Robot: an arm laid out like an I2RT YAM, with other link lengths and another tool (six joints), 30 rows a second.
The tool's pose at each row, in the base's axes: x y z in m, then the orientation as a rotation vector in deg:
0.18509, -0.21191, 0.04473, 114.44, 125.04, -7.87
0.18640, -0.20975, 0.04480, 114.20, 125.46, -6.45
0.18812, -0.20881, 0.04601, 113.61, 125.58, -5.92
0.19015, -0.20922, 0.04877, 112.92, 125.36, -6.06
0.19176, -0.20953, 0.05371, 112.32, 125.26, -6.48
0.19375, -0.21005, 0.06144, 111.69, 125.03, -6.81
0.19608, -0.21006, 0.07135, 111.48, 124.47, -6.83
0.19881, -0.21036, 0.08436, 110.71, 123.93, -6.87
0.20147, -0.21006, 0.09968, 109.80, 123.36, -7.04
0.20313, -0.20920, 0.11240, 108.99, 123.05, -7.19
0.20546, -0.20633, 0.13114, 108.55, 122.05, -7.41
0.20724, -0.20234, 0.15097, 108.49, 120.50, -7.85
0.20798, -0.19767, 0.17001, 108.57, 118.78, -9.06
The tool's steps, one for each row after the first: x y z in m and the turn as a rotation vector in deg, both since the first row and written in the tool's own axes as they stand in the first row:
0.00199, 0.00151, -0.00038, -0.67, 0.72, -0.23
0.00254, 0.00337, -0.00163, -1.18, 0.72, -0.53
0.00143, 0.00550, -0.00411, -1.54, 0.20, -0.75
0.00004, 0.00733, -0.00878, -1.66, -0.33, -1.01
-0.00213, 0.00967, -0.01611, -1.90, -0.92, -1.22
-0.00425, 0.01251, -0.02566, -2.24, -1.35, -1.05
-0.00729, 0.01588, -0.03815, -2.83, -2.05, -1.15
-0.01019, 0.01937, -0.05303, -3.43, -2.90, -1.32
-0.01195, 0.02177, -0.06554, -3.88, -3.54, -1.57
-0.01297, 0.02535, -0.08427, -4.41, -4.43, -1.31
-0.01306, 0.02854, -0.10433, -4.89, -5.55, -0.60
-0.01225, 0.03072, -0.12381, -4.93, -7.02, 0.22

